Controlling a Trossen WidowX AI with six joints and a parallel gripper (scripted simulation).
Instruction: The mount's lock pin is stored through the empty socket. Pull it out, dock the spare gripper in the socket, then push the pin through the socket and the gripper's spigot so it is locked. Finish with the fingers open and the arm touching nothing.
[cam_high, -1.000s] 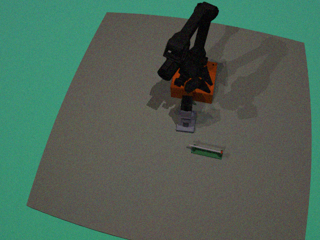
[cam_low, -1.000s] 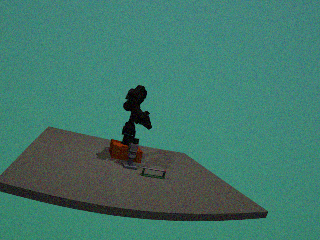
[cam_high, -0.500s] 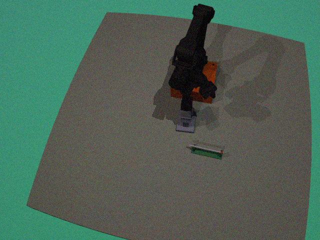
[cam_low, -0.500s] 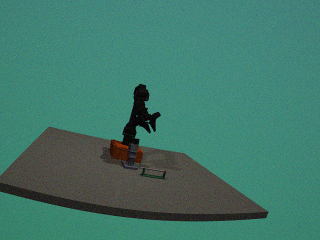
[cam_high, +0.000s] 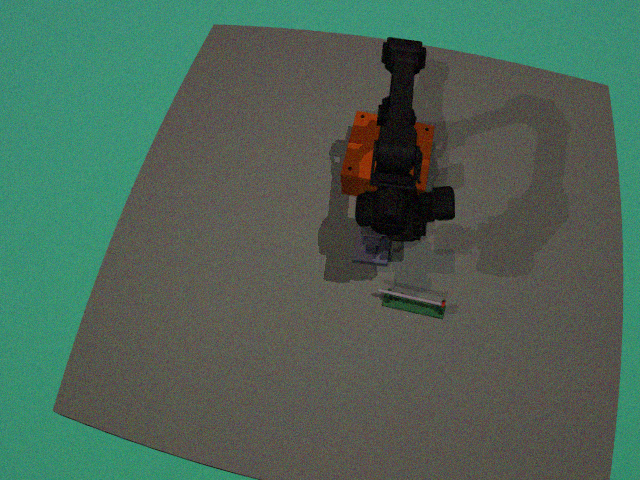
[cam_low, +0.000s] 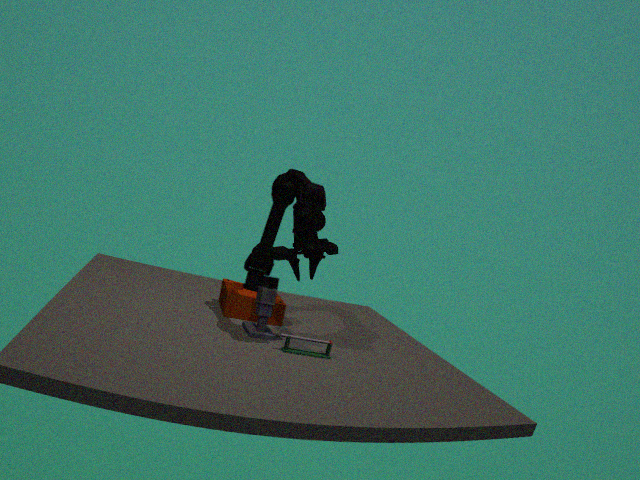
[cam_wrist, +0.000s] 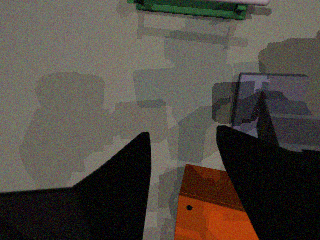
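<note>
My gripper tip is 180 mm above the green rack, 80 mm short of it and 30 mm to the right of it. Also, from my gripper tip: spare gripper 90 mm to the right, 70 mm below, 40 mm behind; grey mount 150 mm below, 90 mm to the right, 50 mm behind.
</note>
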